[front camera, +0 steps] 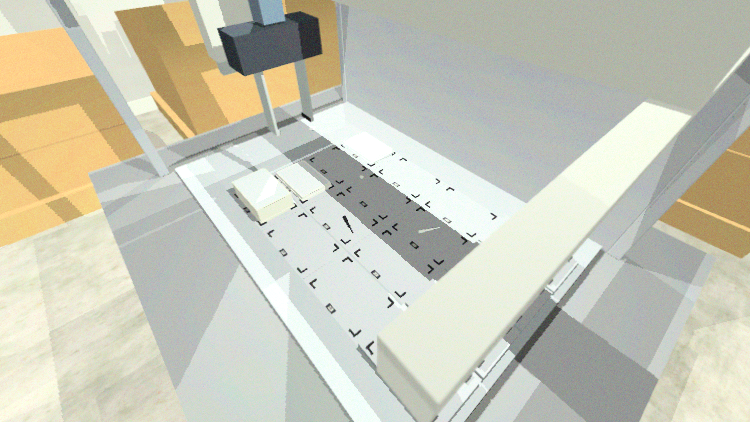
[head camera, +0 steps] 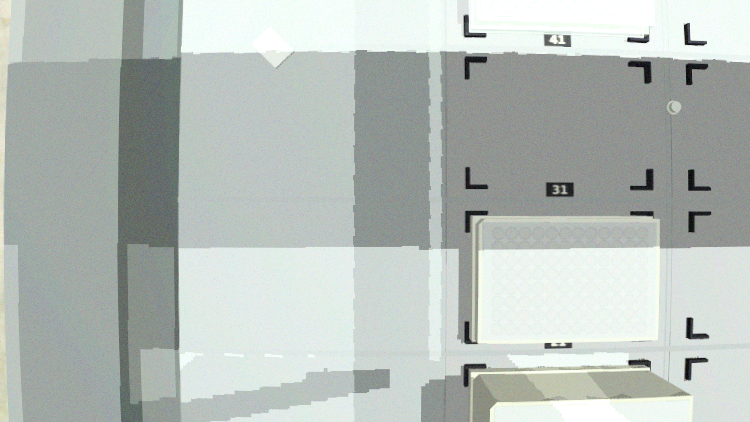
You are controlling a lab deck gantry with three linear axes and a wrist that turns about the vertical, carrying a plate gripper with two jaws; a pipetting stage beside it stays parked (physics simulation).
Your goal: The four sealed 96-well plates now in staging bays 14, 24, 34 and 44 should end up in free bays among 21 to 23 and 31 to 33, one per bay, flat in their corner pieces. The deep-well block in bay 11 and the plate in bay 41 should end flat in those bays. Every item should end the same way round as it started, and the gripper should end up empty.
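Frame: origin at the robot's base, x ahead, y right, z down, level; centimetres.
Seen in the pictures: gripper, between the fingertips: (front camera: 291, 125); robot's base, origin of its link: (front camera: 236, 195).
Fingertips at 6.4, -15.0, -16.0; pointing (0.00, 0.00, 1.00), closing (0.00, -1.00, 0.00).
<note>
Offsets run from my fingertips to a thing's top centre, as dx, dy, dz.
A sealed plate {+0.0, +0.0, +14.6} (front camera: 301, 180) (head camera: 569, 288) sits in bay 21 and looks flat within its corner pieces. The pale deep-well block {+0.0, +10.7, +11.8} (front camera: 262, 196) (head camera: 592, 412) stands in bay 11. A white plate {+0.0, -21.4, +14.6} (front camera: 368, 146) (head camera: 561, 15) lies in bay 41; part of it shows in the head view. Bay 31, between the two plates, holds no plate. My gripper (front camera: 292, 125) is open and empty, its two jaws hanging apart high over the far left end of the deck. It does not show in the head view. The staging bays are largely hidden behind the pale beam; I cannot tell which hold plates.
The long pale beam (front camera: 534, 230) crosses the right side of the front view. A pale column hangs behind the gripper. A dark stick {+19.3, +0.7, +15.2} (front camera: 347, 224), a pale rod {+32.1, -11.5, +15.2} (front camera: 429, 229) and a small round peg {+8.5, -12.1, +15.6} (front camera: 361, 176) (head camera: 674, 107) are on the deck.
</note>
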